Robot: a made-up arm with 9 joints. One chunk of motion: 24 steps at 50 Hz.
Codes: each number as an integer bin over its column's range. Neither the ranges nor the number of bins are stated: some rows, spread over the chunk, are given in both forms.
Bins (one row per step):
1: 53 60 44 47 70 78 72 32 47
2: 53 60 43 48 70 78 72 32 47
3: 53 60 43 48 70 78 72 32 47
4: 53 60 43 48 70 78 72 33 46
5: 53 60 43 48 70 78 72 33 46
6: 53 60 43 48 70 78 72 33 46
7: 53 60 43 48 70 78 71 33 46
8: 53 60 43 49 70 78 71 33 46
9: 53 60 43 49 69 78 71 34 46
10: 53 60 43 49 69 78 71 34 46
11: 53 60 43 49 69 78 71 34 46
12: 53 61 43 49 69 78 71 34 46
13: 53 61 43 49 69 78 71 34 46
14: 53 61 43 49 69 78 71 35 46
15: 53 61 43 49 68 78 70 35 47
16: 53 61 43 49 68 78 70 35 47
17: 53 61 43 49 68 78 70 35 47
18: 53 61 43 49 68 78 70 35 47
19: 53 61 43 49 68 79 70 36 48
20: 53 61 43 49 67 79 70 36 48
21: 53 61 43 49 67 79 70 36 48
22: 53 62 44 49 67 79 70 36 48
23: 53 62 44 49 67 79 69 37 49
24: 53 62 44 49 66 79 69 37 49
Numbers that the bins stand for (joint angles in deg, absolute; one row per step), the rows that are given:
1: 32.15 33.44 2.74 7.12 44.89 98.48 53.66 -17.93 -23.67
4: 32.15 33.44 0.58 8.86 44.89 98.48 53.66 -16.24 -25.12
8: 32.15 33.44 0.58 10.59 44.89 98.48 51.33 -16.24 -25.12
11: 32.15 33.44 0.58 10.59 42.07 98.48 51.33 -14.54 -25.12
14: 32.15 36.65 0.58 10.59 42.07 98.48 51.33 -12.84 -25.12
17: 32.15 36.65 0.58 10.59 39.25 98.48 49.01 -12.84 -23.67
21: 32.15 36.65 0.58 10.59 36.44 101.79 49.01 -11.15 -22.23
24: 32.15 39.86 2.74 10.59 33.62 101.79 46.69 -9.45 -20.78
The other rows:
2: 32.15 33.44 0.58 8.86 44.89 98.48 53.66 -17.93 -23.67
3: 32.15 33.44 0.58 8.86 44.89 98.48 53.66 -17.93 -23.67
5: 32.15 33.44 0.58 8.86 44.89 98.48 53.66 -16.24 -25.12
6: 32.15 33.44 0.58 8.86 44.89 98.48 53.66 -16.24 -25.12
7: 32.15 33.44 0.58 8.86 44.89 98.48 51.33 -16.24 -25.12
9: 32.15 33.44 0.58 10.59 42.07 98.48 51.33 -14.54 -25.12
10: 32.15 33.44 0.58 10.59 42.07 98.48 51.33 -14.54 -25.12
12: 32.15 36.65 0.58 10.59 42.07 98.48 51.33 -14.54 -25.12
13: 32.15 36.65 0.58 10.59 42.07 98.48 51.33 -14.54 -25.12
15: 32.15 36.65 0.58 10.59 39.25 98.48 49.01 -12.84 -23.67
16: 32.15 36.65 0.58 10.59 39.25 98.48 49.01 -12.84 -23.67
18: 32.15 36.65 0.58 10.59 39.25 98.48 49.01 -12.84 -23.67
19: 32.15 36.65 0.58 10.59 39.25 101.79 49.01 -11.15 -22.23
20: 32.15 36.65 0.58 10.59 36.44 101.79 49.01 -11.15 -22.23
22: 32.15 39.86 2.74 10.59 36.44 101.79 49.01 -11.15 -22.23
23: 32.15 39.86 2.74 10.59 36.44 101.79 46.69 -9.45 -20.78

